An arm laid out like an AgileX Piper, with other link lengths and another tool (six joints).
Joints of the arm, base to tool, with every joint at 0 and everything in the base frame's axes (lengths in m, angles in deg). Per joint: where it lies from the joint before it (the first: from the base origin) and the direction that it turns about. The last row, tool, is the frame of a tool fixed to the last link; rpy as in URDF.
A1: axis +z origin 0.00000 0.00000 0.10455
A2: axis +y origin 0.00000 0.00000 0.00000
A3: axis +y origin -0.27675 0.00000 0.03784
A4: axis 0.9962 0 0.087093 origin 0.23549 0.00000 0.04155
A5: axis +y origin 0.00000 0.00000 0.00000
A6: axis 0.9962 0 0.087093 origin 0.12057 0.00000 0.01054
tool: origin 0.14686 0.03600 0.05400 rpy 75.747 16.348 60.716
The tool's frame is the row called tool.
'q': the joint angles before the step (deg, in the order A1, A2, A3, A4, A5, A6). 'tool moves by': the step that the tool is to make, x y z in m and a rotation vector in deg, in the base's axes. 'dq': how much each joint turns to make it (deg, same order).
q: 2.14, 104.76, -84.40, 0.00, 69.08, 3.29
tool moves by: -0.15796, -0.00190, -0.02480, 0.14, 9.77, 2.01
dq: 0.00, -21.10, 30.70, 0.56, 0.17, -2.20
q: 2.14, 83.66, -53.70, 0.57, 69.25, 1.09
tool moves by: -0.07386, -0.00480, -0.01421, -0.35, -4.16, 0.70
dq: -0.01, -19.20, 19.95, -0.57, -4.90, -0.49
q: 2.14, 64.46, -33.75, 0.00, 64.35, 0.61
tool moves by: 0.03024, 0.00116, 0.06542, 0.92, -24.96, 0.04
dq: 0.02, -22.70, 4.01, -0.01, -6.29, -0.02
